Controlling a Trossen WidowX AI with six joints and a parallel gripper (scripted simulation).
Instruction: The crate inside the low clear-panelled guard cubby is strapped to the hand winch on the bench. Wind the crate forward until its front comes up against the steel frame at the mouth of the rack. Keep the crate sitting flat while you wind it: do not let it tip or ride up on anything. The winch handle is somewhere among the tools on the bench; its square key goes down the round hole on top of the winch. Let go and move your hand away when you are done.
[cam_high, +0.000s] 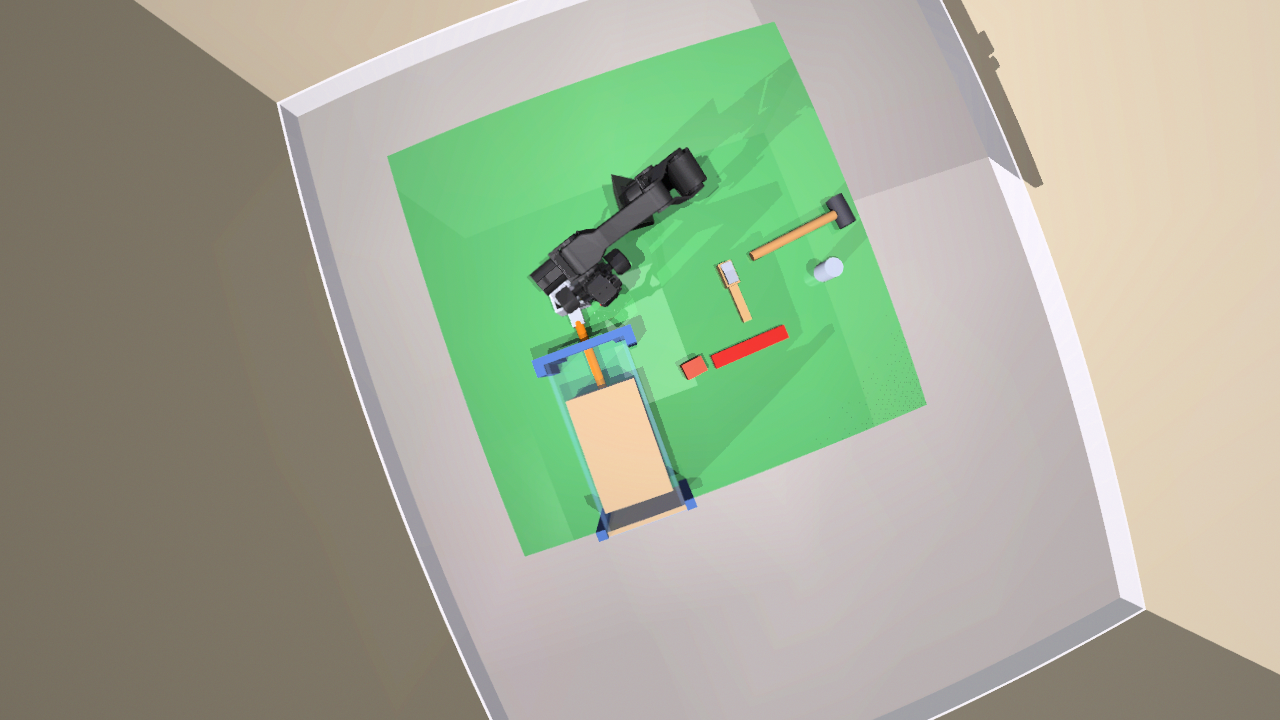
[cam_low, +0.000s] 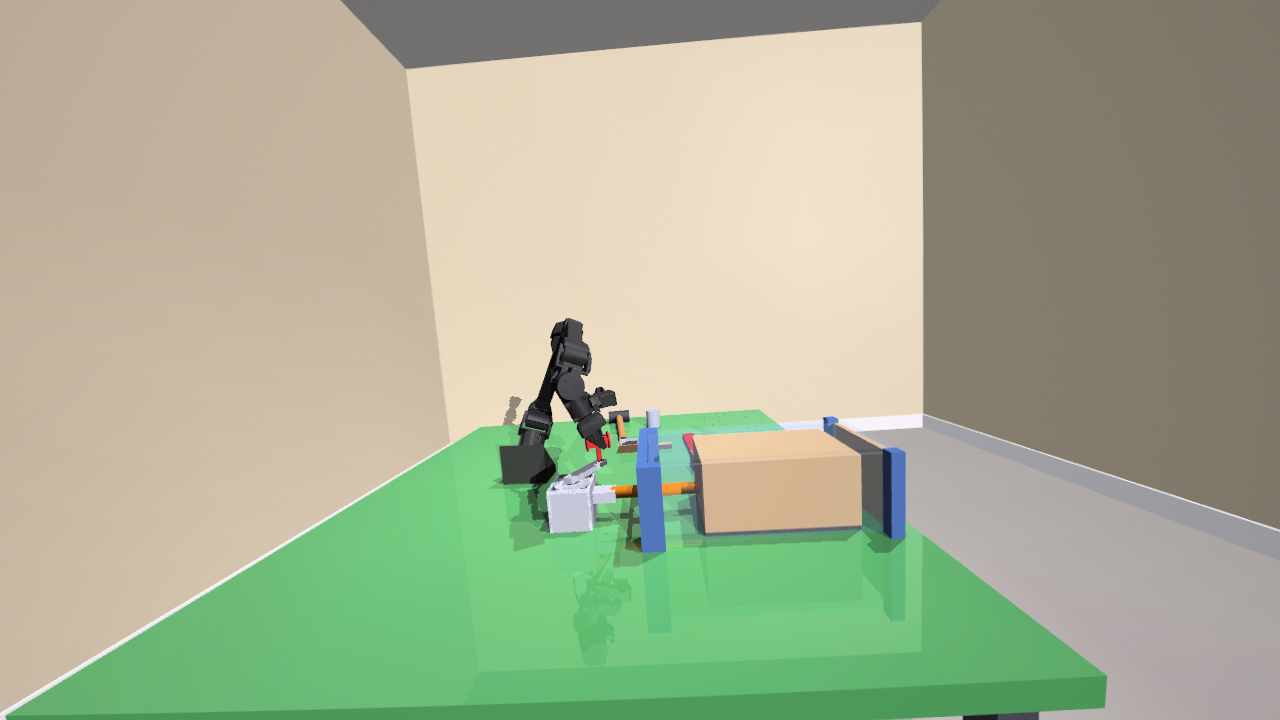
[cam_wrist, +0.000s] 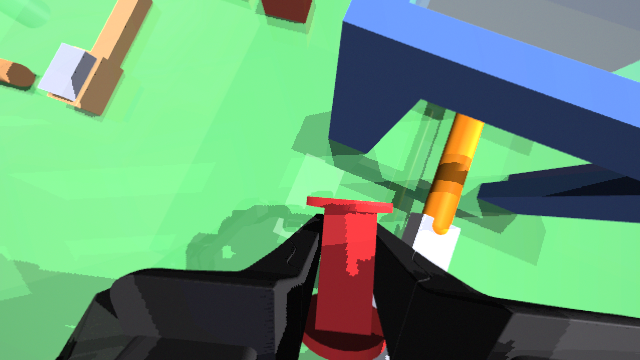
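My gripper tip is now 40 mm to the left of the winch handle, 30 mm past it and 30 mm above it. Also, from my gripper tip: blue steel frame: 110 mm ahead, 80 mm to the right, 30 mm below; winch: 110 mm to the right, 100 mm below, 60 mm behind; red knob: 10 mm to the right, 10 mm behind.
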